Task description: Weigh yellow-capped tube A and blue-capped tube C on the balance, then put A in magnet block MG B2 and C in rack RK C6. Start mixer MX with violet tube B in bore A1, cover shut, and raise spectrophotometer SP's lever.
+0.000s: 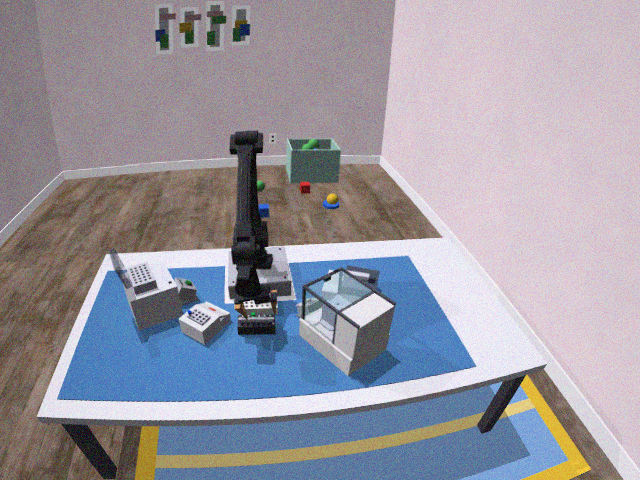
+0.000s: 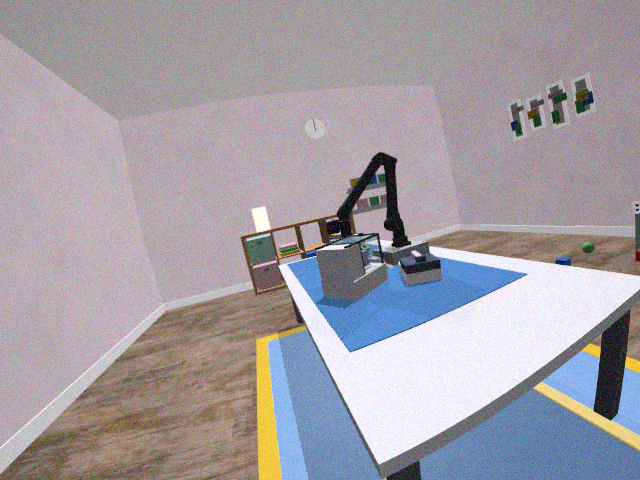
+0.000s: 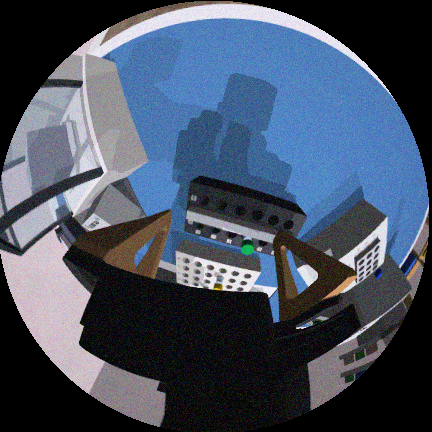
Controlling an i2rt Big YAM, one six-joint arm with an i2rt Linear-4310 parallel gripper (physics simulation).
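Places are measured from the arm's base along level axes (x ahead, y left, z up), in centimetres.
Pixels of known places: gripper, fingertip midpoint: [image 1: 261, 316] [image 3: 227, 226]; arm's base, origin of the base link: [image 2: 401, 245].
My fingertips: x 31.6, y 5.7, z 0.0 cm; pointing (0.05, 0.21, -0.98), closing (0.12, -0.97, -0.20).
Observation:
Ahead of a thing's pixels: the offset from my fingertips to its middle. "*": to the spot under its first point.
My gripper [image 1: 255, 303] [image 3: 227, 226] is open and empty, its fingers above the rack and magnet block. The white rack RK {dx -12.5, dy -2.3, dz -5.2 cm} [image 3: 187, 274] holds yellow-capped tube A {dx -11.4, dy -3.1, dz -3.6 cm} [image 3: 218, 286]. The black magnet block MG {dx -0.9, dy -1.9, dz -4.3 cm} [image 1: 256, 328] [image 3: 252, 200] lies beside the rack, with a green-capped tube {dx -2.2, dy -3.0, dz -3.4 cm} [image 3: 247, 246] in its lower row. Blue-capped tube C {dx +3.2, dy -24.2, dz -0.3 cm} [image 1: 190, 312] [image 3: 378, 274] is at a corner of a low white device {dx +0.4, dy -20.0, dz -3.2 cm} [image 1: 204, 330] [image 3: 376, 232]. The glass-walled balance {dx +0.6, dy +24.7, dz +4.4 cm} [image 1: 369, 330] [image 2: 338, 273] stands right. A machine, apparently mixer MX {* dx +1.3, dy -37.1, dz +1.5 cm} [image 1: 157, 305], has its clear cover {* dx +5.1, dy -46.9, dz +19.8 cm} [image 1: 117, 266] raised. Violet tube B is hidden.
A dark-topped device {dx -23.8, dy +31.3, dz -1.6 cm} [image 1: 369, 273] [image 2: 421, 271], likely SP, stands behind the balance; its lever position is unclear. A small box with a green button {* dx -11.0, dy -29.8, dz -0.5 cm} [image 1: 186, 290] stands beside the raised-cover machine. The arm's base [image 1: 279, 271] is behind the rack. The balance walls rise high near the gripper.

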